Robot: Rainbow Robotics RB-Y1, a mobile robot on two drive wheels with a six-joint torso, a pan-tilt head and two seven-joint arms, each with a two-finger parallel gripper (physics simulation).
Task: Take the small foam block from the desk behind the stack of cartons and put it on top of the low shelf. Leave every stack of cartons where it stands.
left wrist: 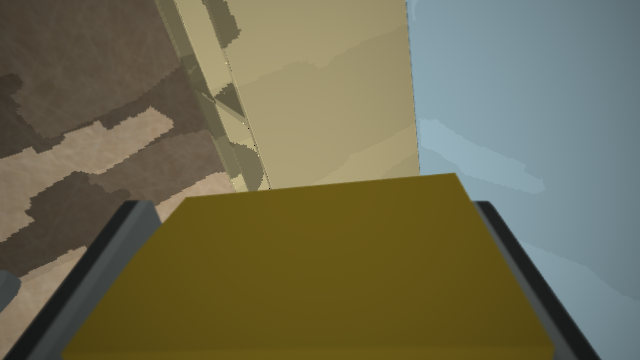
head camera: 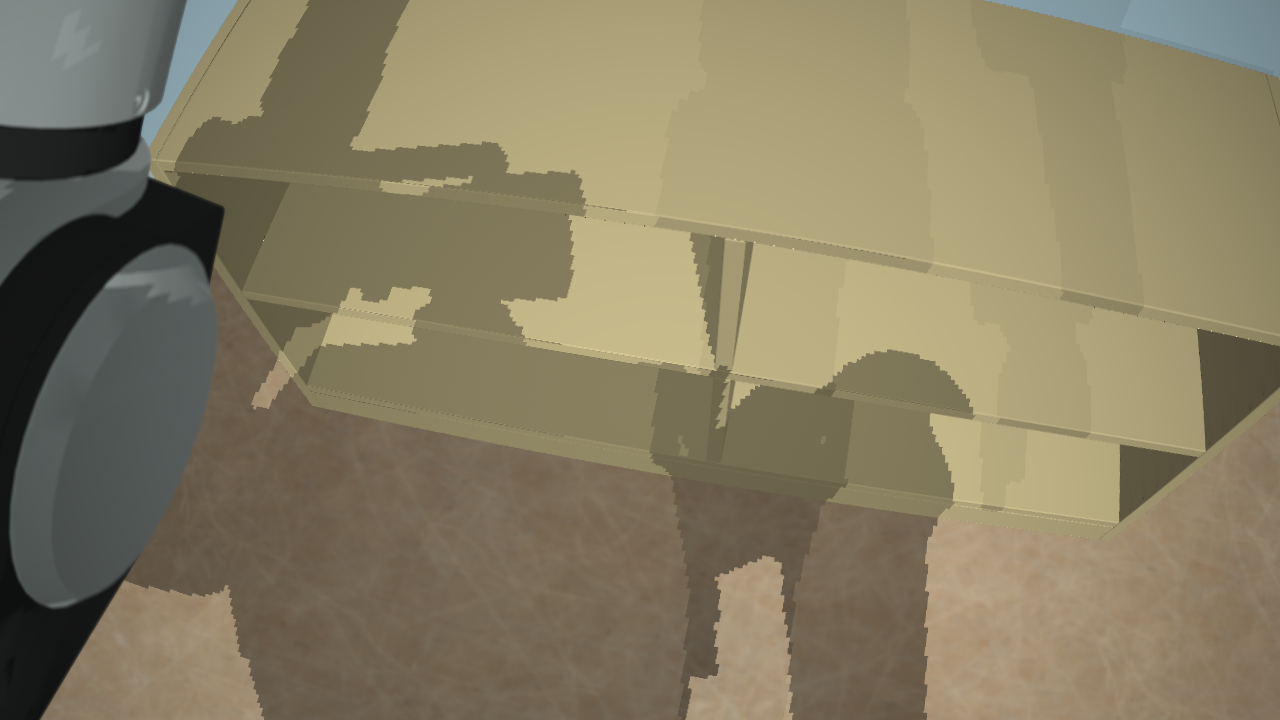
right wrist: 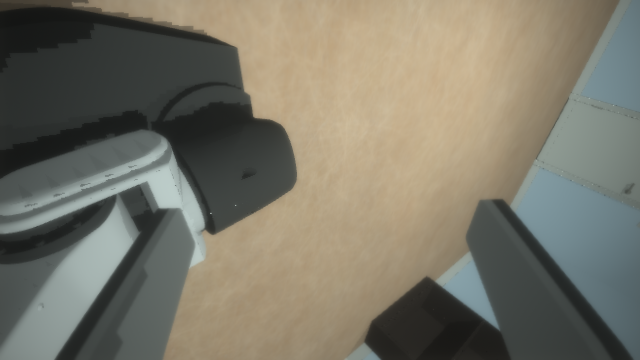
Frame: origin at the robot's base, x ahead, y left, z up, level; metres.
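Seen in the pictures: left gripper, between the fingertips: point(left wrist: 309, 220); right gripper, between the fingertips: point(right wrist: 329, 222).
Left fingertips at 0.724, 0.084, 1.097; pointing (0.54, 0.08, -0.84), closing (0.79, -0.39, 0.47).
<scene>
A point is followed by its place in that frame, as x, y, z.
The yellow foam block point(left wrist: 310, 280) {0.712, 0.096, 1.130} fills the lower part of the left wrist view. My left gripper point(left wrist: 309, 220) {0.724, 0.084, 1.098} is shut on it, one finger at each side. The low tan shelf point(head camera: 805, 116) {0.930, -0.131, 0.611} point(left wrist: 330, 110) {0.953, -0.120, 0.611} spans the head view, its top board above open compartments; in the left wrist view it shows beyond the block. The height of the block over the shelf cannot be told. My right gripper point(right wrist: 329, 222) {-0.349, -0.225, 0.625} is open and empty, above the floor beside my own base. The left gripper is out of the head view. The desk and the cartons do not show.
My left arm point(head camera: 107, 385) {0.395, 0.095, 1.158} covers the left edge of the head view. A blue wall point(head camera: 1199, 31) {1.084, -0.618, 0.630} point(left wrist: 525, 100) {1.172, -0.185, 0.850} stands behind the shelf. Brown floor point(head camera: 447, 573) {0.669, 0.303, 0.001} lies in front of it. A dark boxy object point(right wrist: 425, 325) {-1.886, 2.452, 0.237} shows near a wall at the bottom of the right wrist view.
</scene>
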